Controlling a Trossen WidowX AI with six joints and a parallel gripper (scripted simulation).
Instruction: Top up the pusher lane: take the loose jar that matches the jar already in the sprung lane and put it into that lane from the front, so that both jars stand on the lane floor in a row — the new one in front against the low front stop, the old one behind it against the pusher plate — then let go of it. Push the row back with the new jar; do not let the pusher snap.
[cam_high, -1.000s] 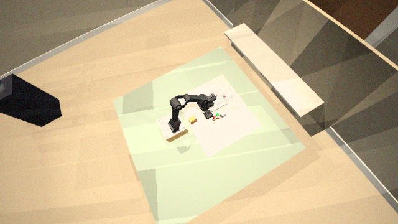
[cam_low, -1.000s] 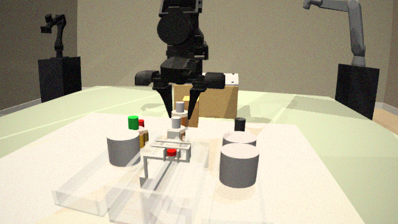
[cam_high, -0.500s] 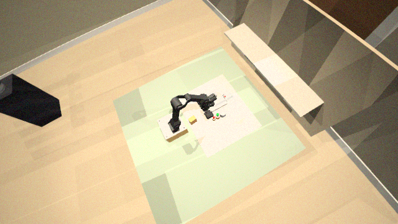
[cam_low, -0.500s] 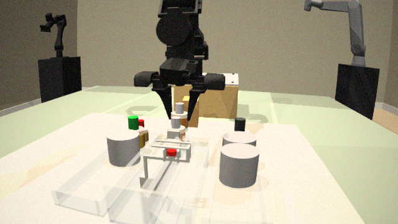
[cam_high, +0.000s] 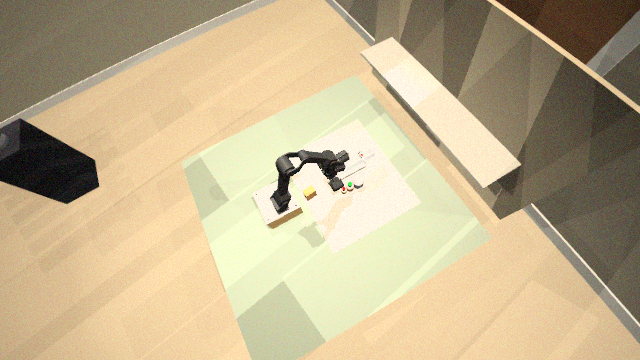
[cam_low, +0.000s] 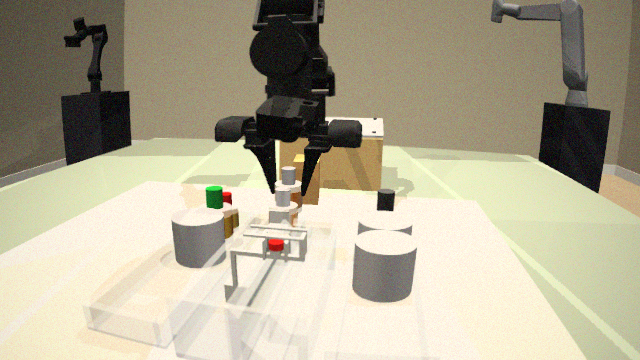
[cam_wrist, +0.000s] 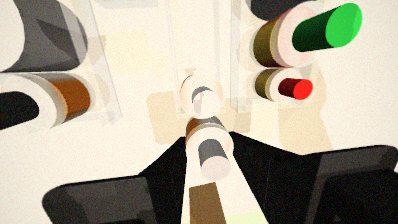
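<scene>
My gripper tip is 130 mm past the small brown box and 10 mm above it. The rest, counted from my gripper tip: red knob (220 mm ahead, 40 mm to the left, 20 mm above); then clear pusher lane (180 mm ahead, 20 mm to the left, 30 mm below).
</scene>
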